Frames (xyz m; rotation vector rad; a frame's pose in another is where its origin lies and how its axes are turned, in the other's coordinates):
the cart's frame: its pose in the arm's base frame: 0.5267 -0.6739 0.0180 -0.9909 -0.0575 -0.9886
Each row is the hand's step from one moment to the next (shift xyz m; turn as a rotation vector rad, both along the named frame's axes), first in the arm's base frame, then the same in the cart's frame.
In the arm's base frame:
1: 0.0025 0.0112 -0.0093 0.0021 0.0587 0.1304
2: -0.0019 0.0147 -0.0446 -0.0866 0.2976 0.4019
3: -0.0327 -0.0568 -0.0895 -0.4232 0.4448 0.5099
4: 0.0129 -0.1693 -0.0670 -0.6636 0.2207 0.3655
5: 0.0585 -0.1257 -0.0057 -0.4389 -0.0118 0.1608
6: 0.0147 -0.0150 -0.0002 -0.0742 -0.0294 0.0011
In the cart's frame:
1: -0.0103 0.0100 0.0036 0.0212 -0.0763 0.1191
2: -0.0313 0.0312 -0.0161 -0.0675 -0.2821 0.4165
3: -0.0217 0.0270 -0.1054 -0.3140 -0.5719 0.4596
4: 0.0907 0.0255 -0.1563 -0.3699 -0.6859 0.1238
5: 0.1160 0.0245 -0.0721 -0.1755 -0.4261 -0.0791
6: 0.0186 0.0082 -0.0054 -0.0232 -0.0592 -0.0483

